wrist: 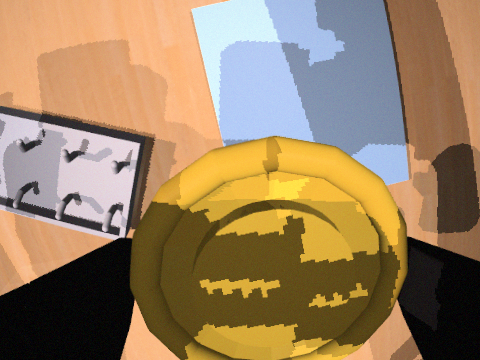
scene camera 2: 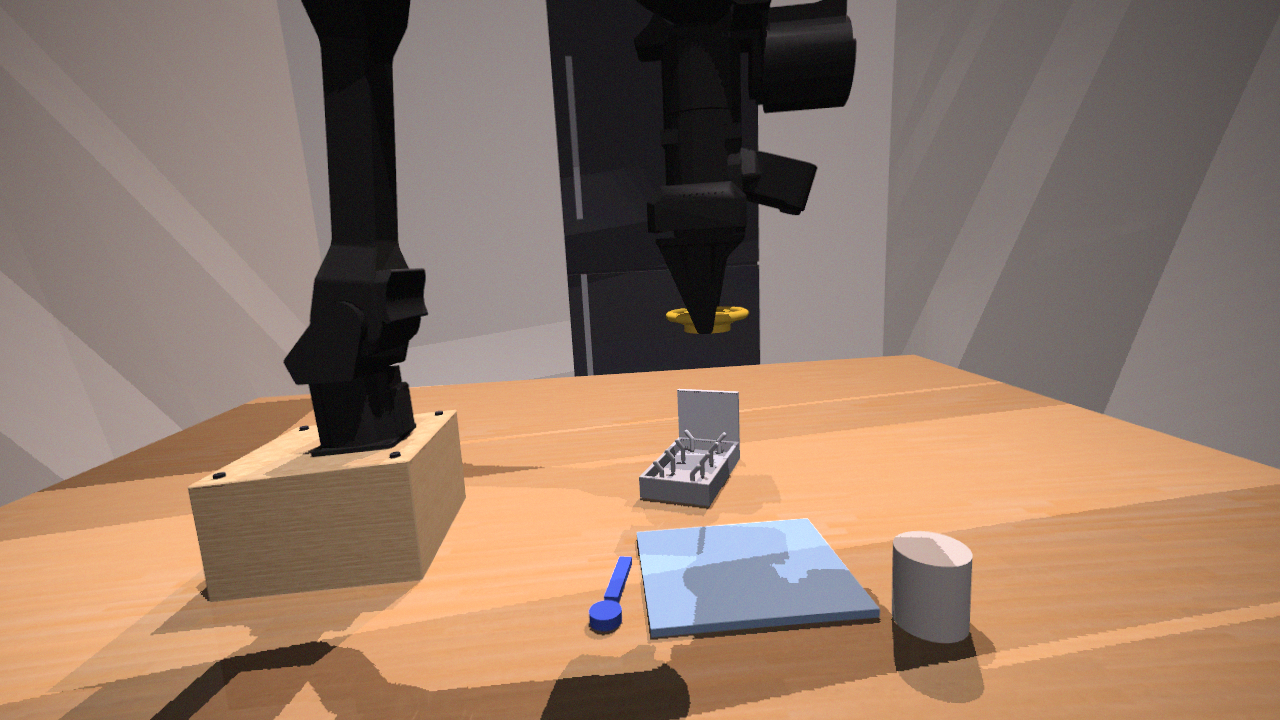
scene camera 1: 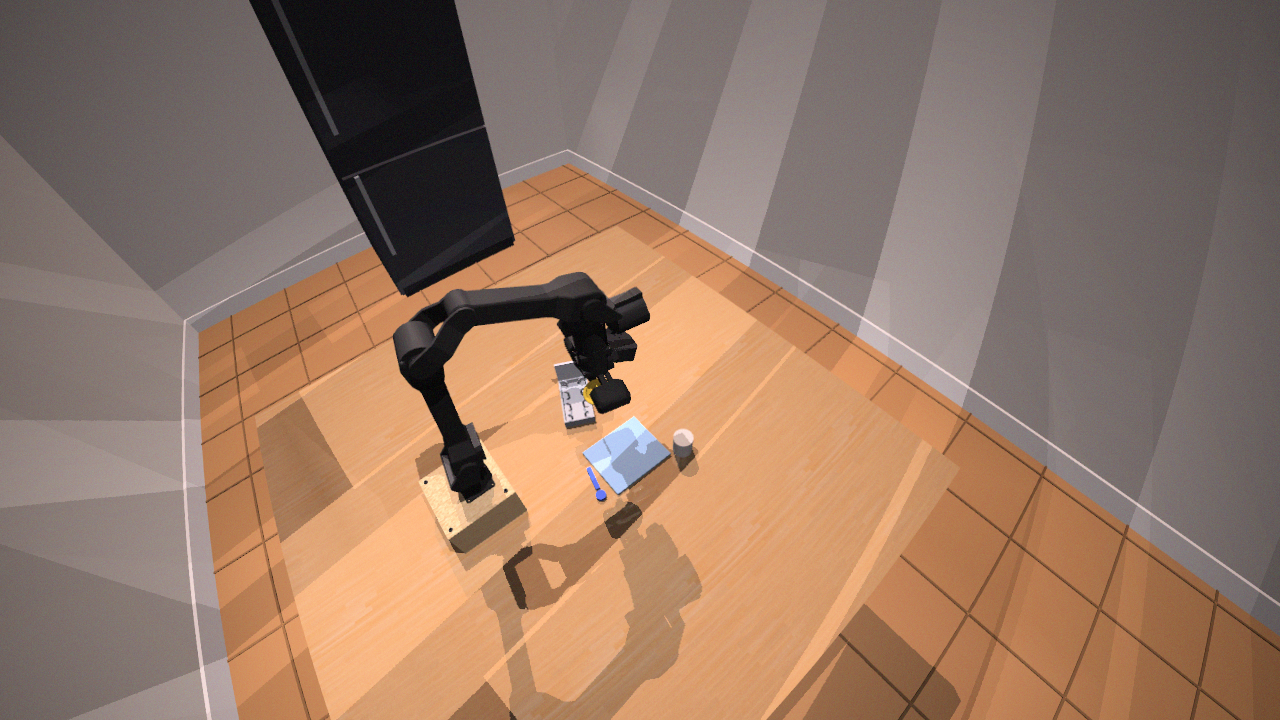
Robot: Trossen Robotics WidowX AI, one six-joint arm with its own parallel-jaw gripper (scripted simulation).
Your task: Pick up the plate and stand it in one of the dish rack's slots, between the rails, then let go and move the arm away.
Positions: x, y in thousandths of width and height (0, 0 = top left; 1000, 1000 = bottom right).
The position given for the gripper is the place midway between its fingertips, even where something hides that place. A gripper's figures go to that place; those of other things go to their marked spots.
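A yellow plate (scene camera 2: 566, 438) and a grey dish rack (scene camera 2: 542, 652) have their spots 0.20 m apart. A blue spoon (scene camera 2: 474, 855) is 0.42 m from the lens and the plate 0.44 m from the lens, while the gripper (scene camera 2: 553, 455) is 0.47 m from the lens. The rack is 0.58 m from the lens.
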